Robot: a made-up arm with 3 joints. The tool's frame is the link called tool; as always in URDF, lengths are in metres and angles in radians. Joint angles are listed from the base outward.
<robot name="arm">
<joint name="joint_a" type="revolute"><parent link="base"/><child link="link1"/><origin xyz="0.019 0.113 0.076"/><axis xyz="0 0 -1"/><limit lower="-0.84" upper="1.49"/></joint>
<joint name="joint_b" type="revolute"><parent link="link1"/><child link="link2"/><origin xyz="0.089 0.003 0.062"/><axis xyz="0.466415 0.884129 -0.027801"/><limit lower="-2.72" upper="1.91"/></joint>
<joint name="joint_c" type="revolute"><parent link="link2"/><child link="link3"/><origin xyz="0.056 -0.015 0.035"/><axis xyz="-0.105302 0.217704 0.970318"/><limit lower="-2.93" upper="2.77"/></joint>
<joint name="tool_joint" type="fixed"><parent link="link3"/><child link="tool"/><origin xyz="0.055 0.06 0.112" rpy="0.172 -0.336 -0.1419"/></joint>
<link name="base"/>
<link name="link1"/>
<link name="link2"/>
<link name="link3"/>
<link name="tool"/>
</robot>
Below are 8 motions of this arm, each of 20 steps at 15 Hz.
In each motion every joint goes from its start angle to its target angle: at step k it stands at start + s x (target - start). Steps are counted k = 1, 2, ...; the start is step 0. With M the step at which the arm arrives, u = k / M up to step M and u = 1 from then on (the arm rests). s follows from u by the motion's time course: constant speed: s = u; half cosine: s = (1 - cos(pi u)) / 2; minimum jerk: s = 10 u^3 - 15 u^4 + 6 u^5.
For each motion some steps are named. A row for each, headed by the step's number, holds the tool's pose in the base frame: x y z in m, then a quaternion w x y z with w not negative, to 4 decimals.
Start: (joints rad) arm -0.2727 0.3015 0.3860
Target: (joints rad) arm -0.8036 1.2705 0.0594
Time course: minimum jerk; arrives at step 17
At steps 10, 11, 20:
10: 0.2325 0.2829 0.1678 0.8929 0.1928 0.3329 0.2338
11: 0.2275 0.2931 0.1511 0.8780 0.1815 0.3778 0.2312
20: 0.2061 0.3150 0.1092 0.8361 0.1373 0.4823 0.2225

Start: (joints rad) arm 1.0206 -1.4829 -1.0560
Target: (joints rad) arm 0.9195 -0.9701 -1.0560
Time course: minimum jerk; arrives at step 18
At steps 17, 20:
17: 0.0869 0.1213 0.3188 0.3704 -0.2380 -0.6622 -0.6064
20: 0.0869 0.1212 0.3189 0.3705 -0.2378 -0.6620 -0.6066

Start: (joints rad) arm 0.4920 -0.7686 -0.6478
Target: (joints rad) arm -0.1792 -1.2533 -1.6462
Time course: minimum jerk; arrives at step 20
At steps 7, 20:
7: 0.0926 0.1536 0.3235 0.6095 -0.0629 -0.6565 -0.4400
20: -0.0219 0.1537 0.2764 0.3730 0.3021 -0.7457 -0.4621

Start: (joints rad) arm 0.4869 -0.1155 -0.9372
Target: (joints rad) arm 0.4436 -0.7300 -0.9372
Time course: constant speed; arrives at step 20
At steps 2, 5, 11, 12, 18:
2: 0.1705 0.0290 0.3164 0.6746 -0.0427 -0.3631 -0.6413
5: 0.1616 0.0438 0.3228 0.6656 -0.0497 -0.4048 -0.6250
11: 0.1422 0.0743 0.3309 0.6432 -0.0627 -0.4859 -0.5885
12: 0.1388 0.0794 0.3316 0.6388 -0.0647 -0.4990 -0.5820
18: 0.1178 0.1099 0.3319 0.6095 -0.0757 -0.5754 -0.5402

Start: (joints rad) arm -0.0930 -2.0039 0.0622
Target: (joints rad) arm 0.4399 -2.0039 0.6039
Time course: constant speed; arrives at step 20
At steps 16, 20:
16: 0.0768 0.2616 0.1153 0.5101 -0.5812 -0.6189 0.1380
20: 0.0954 0.2508 0.1087 0.5284 -0.6382 -0.5446 0.1301

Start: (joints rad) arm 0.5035 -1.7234 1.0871
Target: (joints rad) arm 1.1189 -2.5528 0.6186
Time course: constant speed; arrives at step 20
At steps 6, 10, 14, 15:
6: 0.1274 0.2138 0.0920 0.5869 -0.7393 -0.3081 0.1184
10: 0.1417 0.1960 0.0764 0.5160 -0.7936 -0.3133 0.0758
14: 0.1529 0.1745 0.0610 0.4378 -0.8418 -0.3119 0.0493
15: 0.1551 0.1687 0.0572 0.4175 -0.8527 -0.3106 0.0453

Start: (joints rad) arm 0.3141 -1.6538 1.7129
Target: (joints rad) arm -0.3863 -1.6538 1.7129
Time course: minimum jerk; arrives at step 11
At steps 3, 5, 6, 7, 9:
3: 0.0466 0.2230 0.0937 0.6172 -0.6491 -0.0920 0.4350
5: 0.0241 0.2263 0.0937 0.5706 -0.6367 -0.1565 0.4946
6: 0.0107 0.2261 0.0937 0.5402 -0.6262 -0.1940 0.5276
7: -0.0018 0.2245 0.0937 0.5101 -0.6145 -0.2285 0.5567
9: -0.0181 0.2202 0.0937 0.4675 -0.5959 -0.2734 0.5930

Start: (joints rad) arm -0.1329 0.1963 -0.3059
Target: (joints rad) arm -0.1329 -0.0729 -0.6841
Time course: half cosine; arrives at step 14
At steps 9, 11, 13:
9: 0.2243 0.1471 0.2947 0.9320 0.0711 -0.2384 -0.2635
11: 0.2172 0.1449 0.3005 0.9163 0.0684 -0.2681 -0.2895
13: 0.2130 0.1438 0.3035 0.9068 0.0674 -0.2844 -0.3037

